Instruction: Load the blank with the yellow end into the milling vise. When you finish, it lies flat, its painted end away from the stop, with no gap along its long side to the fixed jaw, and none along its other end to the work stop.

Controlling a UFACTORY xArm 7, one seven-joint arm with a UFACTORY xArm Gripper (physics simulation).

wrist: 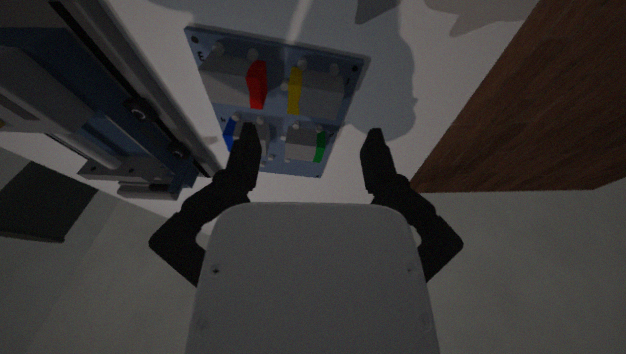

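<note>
The grey blank with the yellow end lies on the blue plate, in its upper right part in the view. Its yellow end points left, toward the red-ended blank. My gripper is open with nothing between its fingers. It hangs above the plate, its fingertips showing lower in the view than the yellow-ended blank. The milling vise stands at the left, partly cut off by the view's edge. Its fixed jaw and work stop cannot be told apart here.
Blanks with a red end, a blue end and a green end also lie on the plate, among small round pins. The left finger partly covers the blue-ended one. A brown wooden surface is at the right, a dark panel at lower left.
</note>
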